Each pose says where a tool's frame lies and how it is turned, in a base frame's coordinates. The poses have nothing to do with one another.
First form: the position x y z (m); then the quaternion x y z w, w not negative.
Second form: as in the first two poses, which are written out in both.
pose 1, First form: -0.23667 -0.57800 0.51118 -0.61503 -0.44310 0.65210 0.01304
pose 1, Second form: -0.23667 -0.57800 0.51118 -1.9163 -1.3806 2.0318
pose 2, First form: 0.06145 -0.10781 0.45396 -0.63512 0.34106 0.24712 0.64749
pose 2, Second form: 0.06145 -0.10781 0.45396 -1.4443 0.7756 0.5620
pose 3, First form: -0.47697 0.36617 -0.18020 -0.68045 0.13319 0.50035 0.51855
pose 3, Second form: -0.47697 0.36617 -0.18020 -1.6324 0.3195 1.2004
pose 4, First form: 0.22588 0.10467 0.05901 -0.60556 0.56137 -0.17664 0.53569
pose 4, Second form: 0.22588 0.10467 0.05901 -1.4421 1.3369 -0.4207
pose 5, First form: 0.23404 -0.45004 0.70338 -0.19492 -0.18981 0.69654 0.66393
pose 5, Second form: 0.23404 -0.45004 0.70338 -0.4404 -0.4288 1.5737
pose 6, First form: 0.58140 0.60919 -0.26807 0.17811 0.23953 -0.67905 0.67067
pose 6, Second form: 0.58140 0.60919 -0.26807 0.4013 0.5397 -1.5301
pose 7, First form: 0.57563 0.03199 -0.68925 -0.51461 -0.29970 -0.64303 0.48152
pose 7, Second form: 0.57563 0.03199 -0.68925 -1.2547 -0.7307 -1.5678
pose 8, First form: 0.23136 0.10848 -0.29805 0.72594 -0.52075 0.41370 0.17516
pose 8, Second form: 0.23136 0.10848 -0.29805 2.0568 -1.4754 1.1721
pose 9, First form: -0.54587 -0.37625 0.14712 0.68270 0.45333 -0.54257 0.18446
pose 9, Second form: -0.54587 -0.37625 0.14712 1.9245 1.2779 -1.5295
